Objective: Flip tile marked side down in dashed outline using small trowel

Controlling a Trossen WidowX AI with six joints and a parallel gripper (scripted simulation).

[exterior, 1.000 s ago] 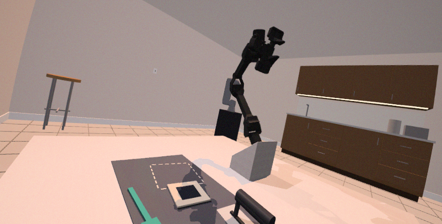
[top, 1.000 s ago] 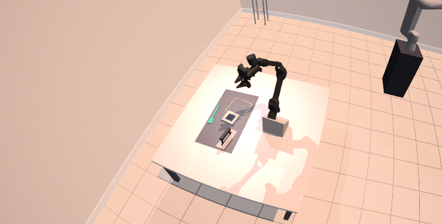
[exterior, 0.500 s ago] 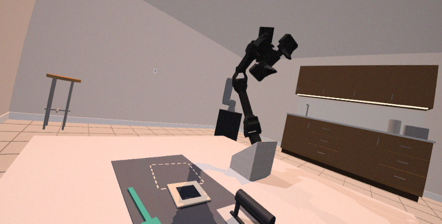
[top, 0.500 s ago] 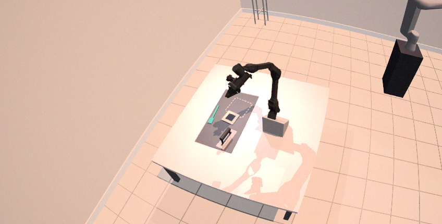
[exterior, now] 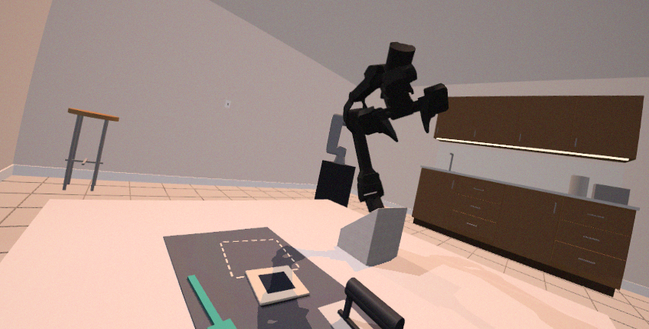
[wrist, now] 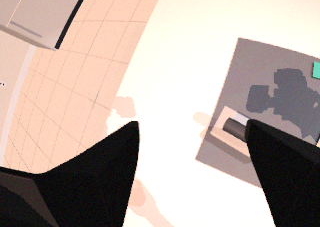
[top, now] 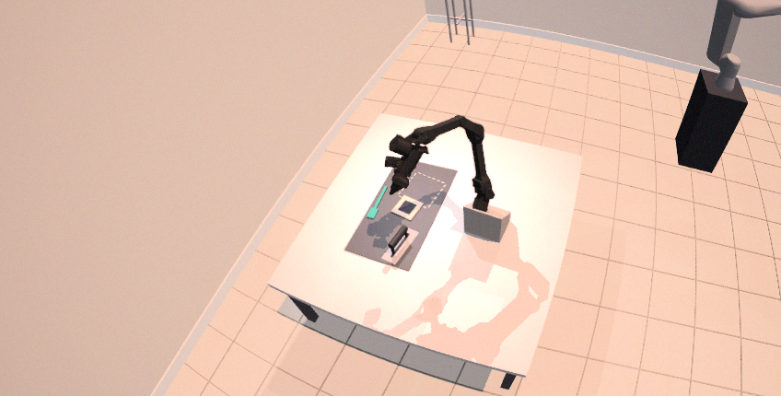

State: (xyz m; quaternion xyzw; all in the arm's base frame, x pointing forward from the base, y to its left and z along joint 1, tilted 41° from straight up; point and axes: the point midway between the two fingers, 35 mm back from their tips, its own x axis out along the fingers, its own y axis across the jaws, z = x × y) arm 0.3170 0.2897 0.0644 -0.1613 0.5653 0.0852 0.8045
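Now: the trowel 36 cm below my gripper tip, 2 cm to the left of it and 2 cm ahead of it. From my gripper tip the other things lie so: square tile 39 cm below, 21 cm to the right, 8 cm ahead; then dark mat 41 cm below, 20 cm to the right, 9 cm ahead; then green strip 39 cm below, 23 cm ahead, 18 cm to the right.
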